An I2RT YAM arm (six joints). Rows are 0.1 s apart.
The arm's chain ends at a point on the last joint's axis. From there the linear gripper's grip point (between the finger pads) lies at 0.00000 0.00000 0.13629 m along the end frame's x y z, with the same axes.
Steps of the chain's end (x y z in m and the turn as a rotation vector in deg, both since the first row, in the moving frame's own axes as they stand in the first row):
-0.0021, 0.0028, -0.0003, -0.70, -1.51, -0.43
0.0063, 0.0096, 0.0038, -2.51, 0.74, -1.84
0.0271, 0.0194, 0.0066, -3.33, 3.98, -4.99
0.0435, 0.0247, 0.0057, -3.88, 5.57, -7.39
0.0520, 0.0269, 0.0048, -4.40, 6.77, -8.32
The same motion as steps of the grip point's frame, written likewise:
-0.0057, 0.0045, -0.0004, -0.70, -1.51, -0.43
0.0082, 0.0155, 0.0037, -2.51, 0.74, -1.84
0.0369, 0.0269, 0.0060, -3.33, 3.98, -4.99
0.0573, 0.0330, 0.0047, -3.88, 5.57, -7.39
0.0688, 0.0361, 0.0035, -4.40, 6.77, -8.32

